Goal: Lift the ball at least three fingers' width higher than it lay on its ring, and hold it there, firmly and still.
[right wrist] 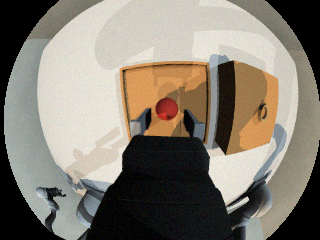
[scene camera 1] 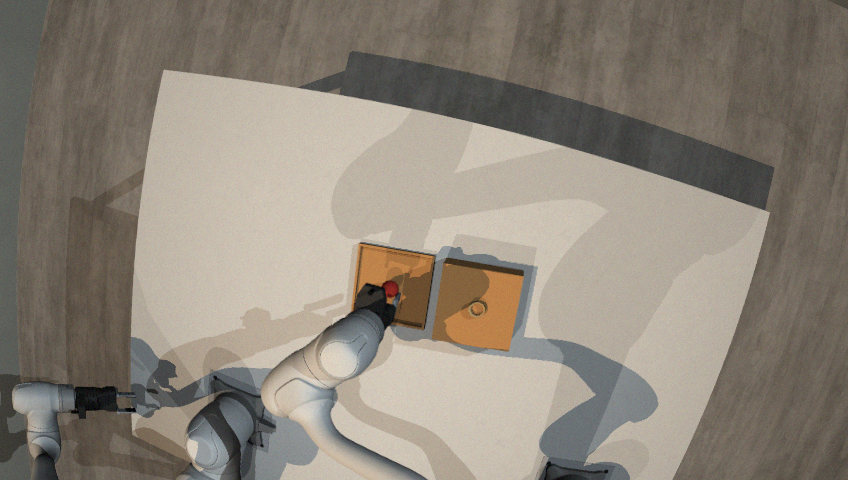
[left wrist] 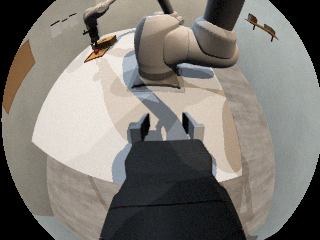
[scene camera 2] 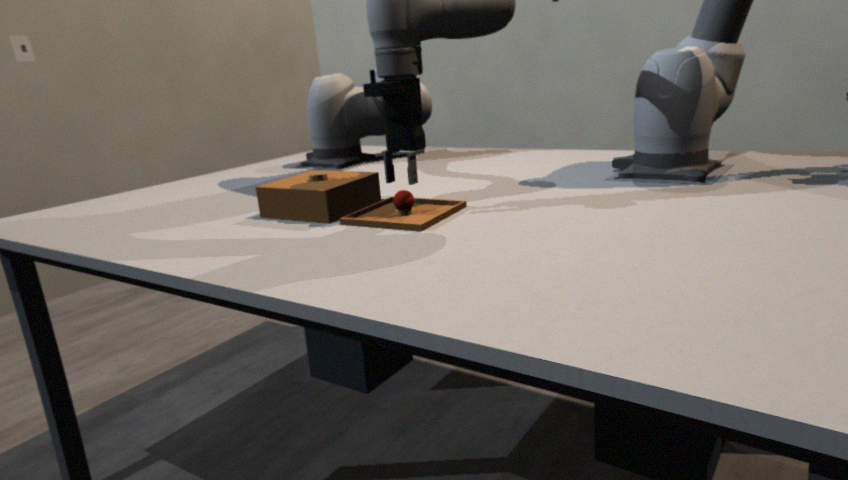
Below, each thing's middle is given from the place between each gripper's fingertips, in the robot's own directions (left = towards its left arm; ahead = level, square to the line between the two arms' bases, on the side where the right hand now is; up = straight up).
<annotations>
I see my right gripper (scene camera 2: 401, 182) 80 mm above the shallow orange tray (scene camera 1: 412, 271). The rest, counted from my right hand: taller orange box (scene camera 1: 494, 290): 220 mm to the right, 30 mm below, 10 mm ahead.
Right now my left hand (scene camera 1: 135, 402) is 730 mm to the left of the shallow orange tray, 530 mm short of it and 150 mm above it. From my left hand the other things lie so: taller orange box 950 mm to the right, 540 mm ahead, 100 mm below.
</annotations>
